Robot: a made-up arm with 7 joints.
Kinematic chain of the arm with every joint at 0, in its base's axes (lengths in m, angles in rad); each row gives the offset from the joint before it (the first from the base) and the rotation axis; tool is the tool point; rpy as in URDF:
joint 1: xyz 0 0 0 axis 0.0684 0.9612 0.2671
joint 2: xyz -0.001 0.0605 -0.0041 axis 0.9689 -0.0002 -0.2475
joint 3: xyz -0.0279 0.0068 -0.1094 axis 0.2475 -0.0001 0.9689
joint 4: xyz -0.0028 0 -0.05 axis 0.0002 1 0
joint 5: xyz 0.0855 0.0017 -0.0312 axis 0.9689 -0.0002 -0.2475
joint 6: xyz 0.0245 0 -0.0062 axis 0.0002 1 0
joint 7: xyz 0.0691 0 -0.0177 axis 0.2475 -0.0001 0.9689
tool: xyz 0 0 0 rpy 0 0.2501 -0.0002
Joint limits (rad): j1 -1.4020..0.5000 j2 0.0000..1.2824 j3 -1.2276..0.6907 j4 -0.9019..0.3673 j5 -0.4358..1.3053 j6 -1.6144..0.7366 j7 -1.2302..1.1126
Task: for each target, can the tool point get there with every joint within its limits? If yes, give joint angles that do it. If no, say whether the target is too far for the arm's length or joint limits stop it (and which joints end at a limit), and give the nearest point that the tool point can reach.
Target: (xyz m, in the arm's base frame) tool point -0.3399 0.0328 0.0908
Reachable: no: joint limits stop it (at a limit: joint 1, joint 3, joint 4, joint 5, joint 6) | nearest point -0.1113 0.0640 -0.0522 | short by 0.271 m
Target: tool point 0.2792 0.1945 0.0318
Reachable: yes | joints -1.0113 1.1241 -0.2454 0.2161 0.2017 0.4092 -1.0392
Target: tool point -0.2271 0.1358 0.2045
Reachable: no: joint limits stop it (at a limit: joint 1, joint 2, joint 3, joint 4, joint 5, joint 6) | nearest point -0.0189 0.1334 0.1306 | short by 0.221 m
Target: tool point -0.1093 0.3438 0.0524
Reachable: no: joint limits stop it (at a limit: joint 1, joint 3, joint 4, joint 6) | nearest point 0.0114 0.3556 -0.0552 | short by 0.162 m
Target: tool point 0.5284 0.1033 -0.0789
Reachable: no: too far | nearest point 0.3312 0.0842 -0.0438 | short by 0.201 m
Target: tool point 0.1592 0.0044 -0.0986
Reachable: yes | joints -0.2736 0.1721 -0.3957 -0.2534 0.0511 -0.6132 0.3653
